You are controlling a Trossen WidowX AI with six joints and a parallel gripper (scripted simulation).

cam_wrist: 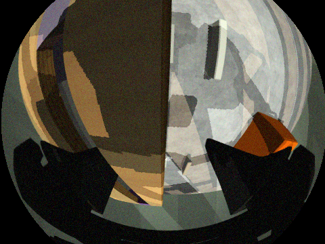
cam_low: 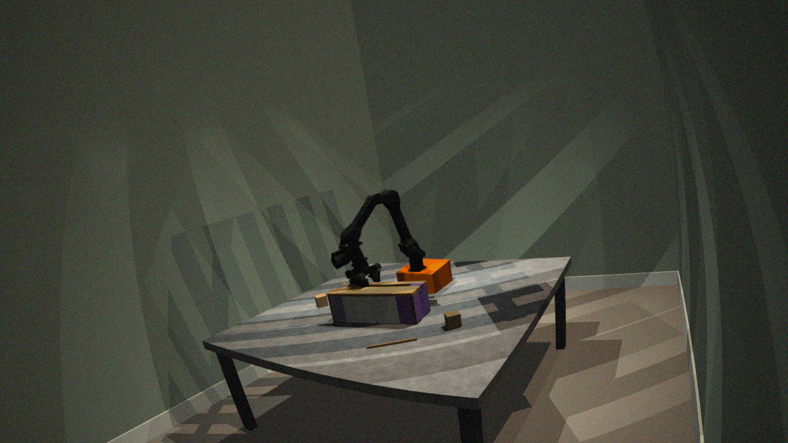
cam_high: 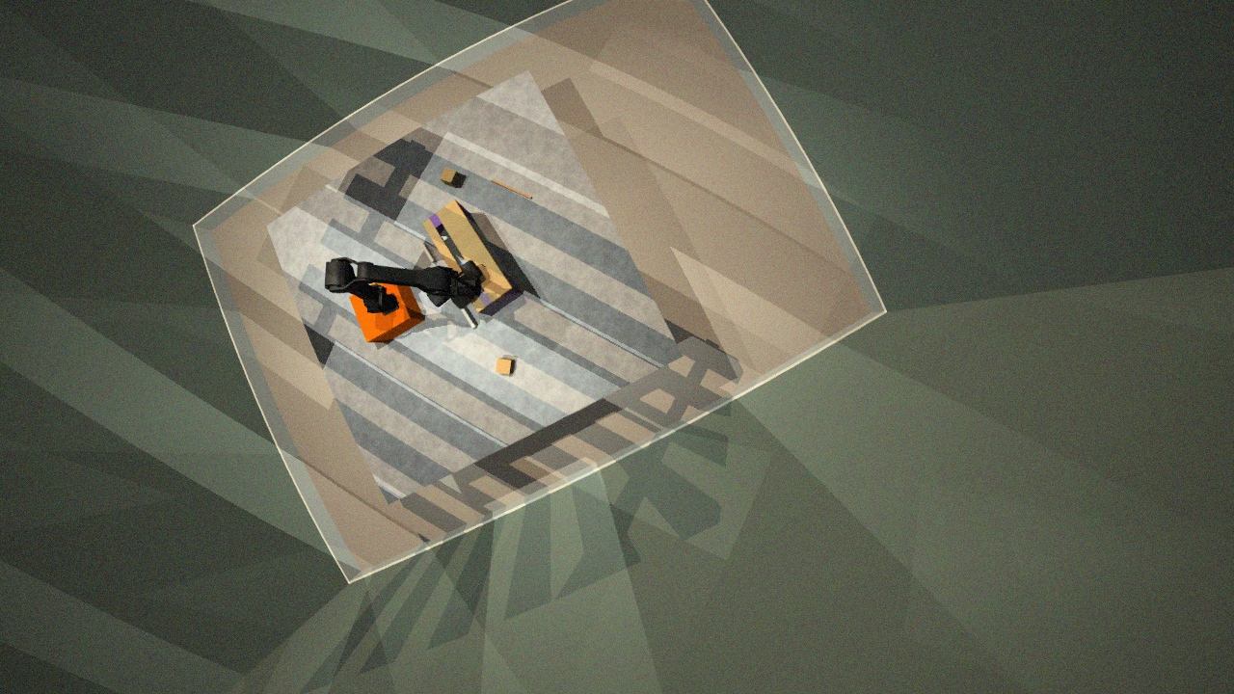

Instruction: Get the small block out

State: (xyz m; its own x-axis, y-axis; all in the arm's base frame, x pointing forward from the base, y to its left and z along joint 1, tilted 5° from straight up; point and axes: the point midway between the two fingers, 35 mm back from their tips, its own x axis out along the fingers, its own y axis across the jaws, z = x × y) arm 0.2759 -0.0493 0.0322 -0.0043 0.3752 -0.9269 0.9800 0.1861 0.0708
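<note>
Now: gripper tip 60 mm to the right of the clear-fronted box, 30 mm short of it and 20 mm above it. The rest, counted from my gripper tip: thin stick 280 mm to the left, 280 mm ahead, 80 mm below; pale blue block 40 mm to the left, 40 mm ahead.
</note>
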